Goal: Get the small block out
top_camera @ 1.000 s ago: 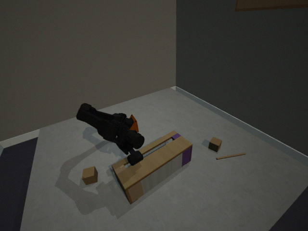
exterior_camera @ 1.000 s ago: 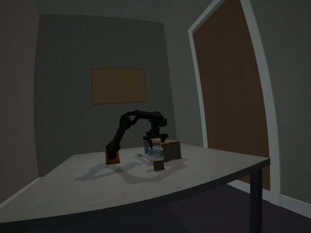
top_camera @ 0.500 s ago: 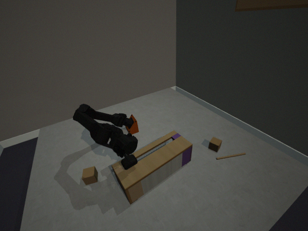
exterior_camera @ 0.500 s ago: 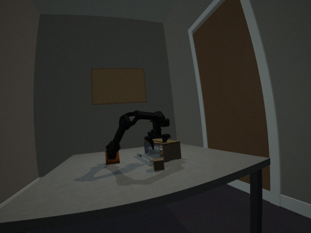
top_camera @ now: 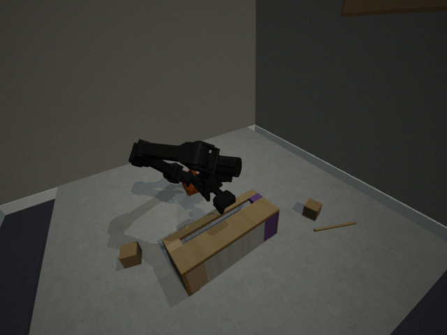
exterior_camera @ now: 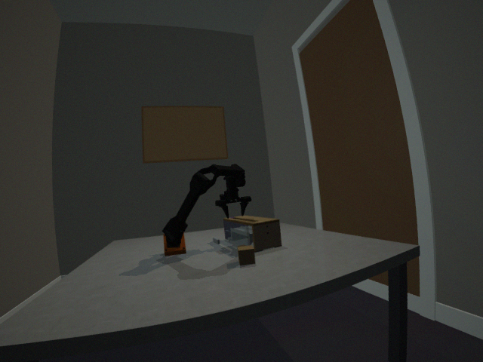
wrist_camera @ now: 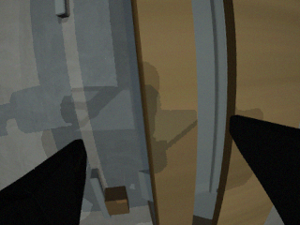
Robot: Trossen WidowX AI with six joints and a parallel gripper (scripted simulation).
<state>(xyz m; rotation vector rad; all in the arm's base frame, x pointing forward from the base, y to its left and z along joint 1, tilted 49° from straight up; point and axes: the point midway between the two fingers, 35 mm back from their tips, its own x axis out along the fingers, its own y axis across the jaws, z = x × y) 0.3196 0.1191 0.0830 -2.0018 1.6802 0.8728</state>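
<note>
The small tan block lies 18 cm to the right of my gripper tip, 13 cm below it and 2 cm behind it. From my gripper tip the other things lie so: thin wooden stick (42 cm to the left, 18 cm ahead, 14 cm below); long tan box (8 cm below, 3 cm ahead, 1 cm to the right).
</note>
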